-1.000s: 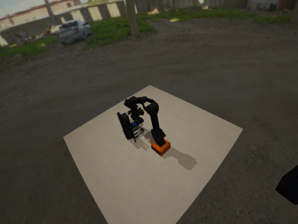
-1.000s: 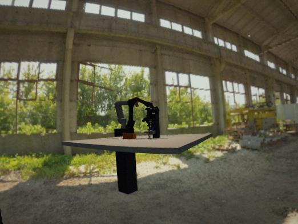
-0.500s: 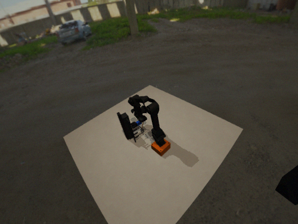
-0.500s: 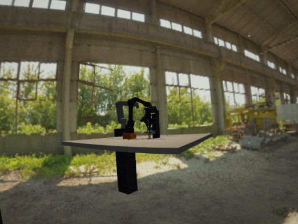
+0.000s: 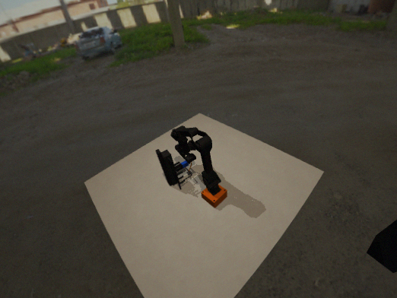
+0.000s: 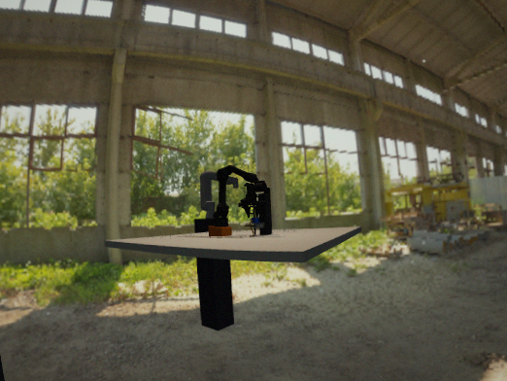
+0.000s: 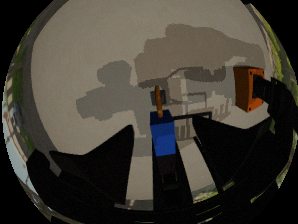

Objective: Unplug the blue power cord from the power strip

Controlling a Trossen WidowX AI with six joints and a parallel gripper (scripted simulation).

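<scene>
My gripper tip is 4 cm to the right of the blue plug and 1 cm above it.
</scene>
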